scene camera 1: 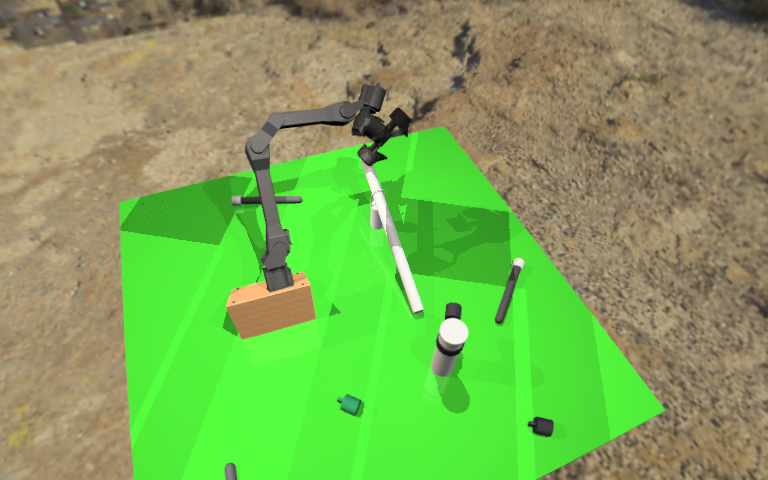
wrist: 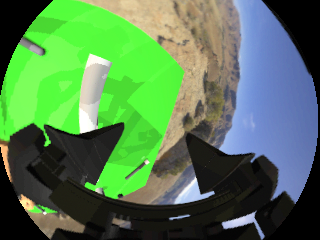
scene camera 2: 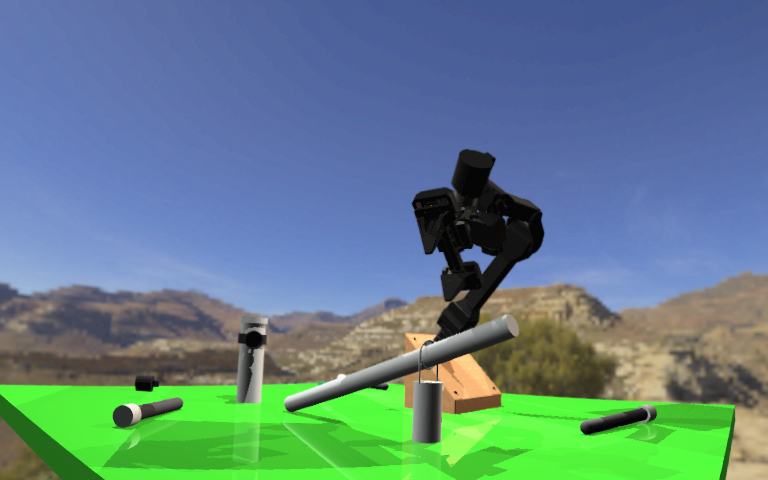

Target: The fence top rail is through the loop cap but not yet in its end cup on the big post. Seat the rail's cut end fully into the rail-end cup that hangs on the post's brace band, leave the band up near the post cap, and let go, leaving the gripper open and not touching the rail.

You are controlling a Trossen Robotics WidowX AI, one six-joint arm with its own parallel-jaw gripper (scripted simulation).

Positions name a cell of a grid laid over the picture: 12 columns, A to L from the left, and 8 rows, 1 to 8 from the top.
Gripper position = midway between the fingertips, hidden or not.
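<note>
Top rail (scene camera 2: G7), (scene camera 1: G5), (wrist: D3). Big post (scene camera 2: D7), (scene camera 1: H6). Short post (scene camera 2: G7). My gripper (scene camera 2: G5), (scene camera 1: G3), (wrist: F5) is open and holds nothing.
</note>
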